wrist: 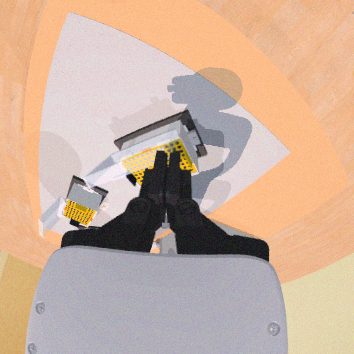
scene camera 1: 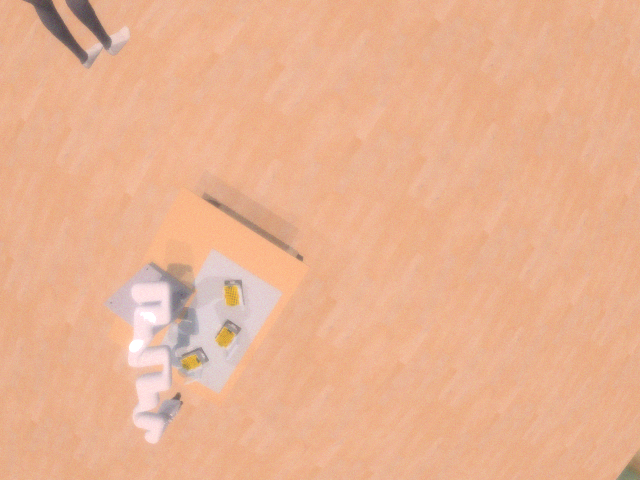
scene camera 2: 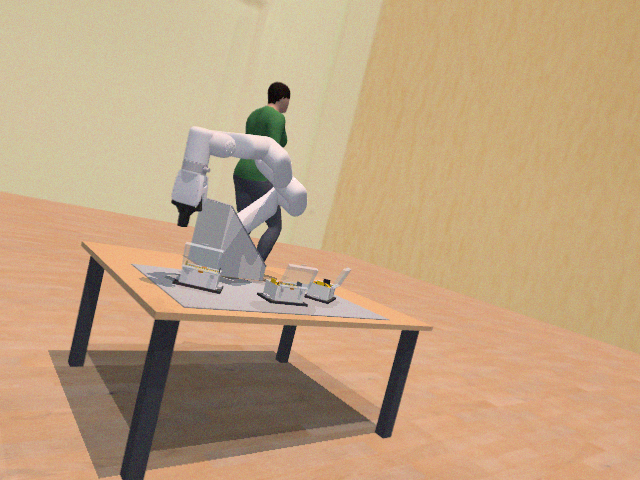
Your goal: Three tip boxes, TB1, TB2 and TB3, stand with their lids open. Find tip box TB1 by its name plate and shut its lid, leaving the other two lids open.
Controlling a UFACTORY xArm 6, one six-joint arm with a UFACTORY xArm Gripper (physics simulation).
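Frame: origin at the arm's base, x ahead, y left, z up, level; centimetres.
Seen in the pictures: gripper, between the fingertips: (wrist: 168, 166) (scene camera 1: 179, 394) (scene camera 2: 182, 226); arm's base, origin of its link: (scene camera 2: 236, 227).
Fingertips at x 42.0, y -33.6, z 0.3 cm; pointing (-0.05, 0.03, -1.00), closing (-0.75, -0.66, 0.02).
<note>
Pixels of each thing's top centre, then the offset from my fingertips to it. Level surfaces: height alone.
- second box, centre of its top: (wrist: 76, 218) (scene camera 2: 287, 280) (scene camera 1: 224, 338) dx -0.4, dy +40.7, dz -11.9 cm
- third box, centre of its top: (scene camera 2: 320, 281) (scene camera 1: 229, 296) dx -14.0, dy +63.5, dz -12.8 cm
- grey mat, height of its surface: dz -19.4 cm
- wooden table, height of its surface: dz -19.7 cm
Tip box TB1 (scene camera 1: 191, 361) (scene camera 2: 199, 279) (wrist: 160, 142), with a yellow tip rack, stands at the left on the mat in the scene camera 2 view. Its clear lid (scene camera 2: 204, 254) (wrist: 106, 170) is open. Its name plate cannot be read. My gripper (scene camera 1: 178, 397) (scene camera 2: 182, 223) (wrist: 168, 166) is shut and empty, above the level of TB1's raised lid; in the wrist view its fingers cover part of TB1's rack. A second box (scene camera 1: 225, 336) (scene camera 2: 284, 294) (wrist: 80, 212) and a third box (scene camera 1: 231, 295) (scene camera 2: 320, 292) also have open lids; their plates cannot be read.
The boxes stand on a grey mat (scene camera 1: 261, 297) (scene camera 2: 356, 311) (wrist: 80, 75) on the wooden table (scene camera 1: 191, 217) (scene camera 2: 116, 260). The grey pedestal (scene camera 2: 210, 227) stands behind the boxes in the scene camera 2 view. A person (scene camera 2: 266, 118) is on the floor beyond it.
</note>
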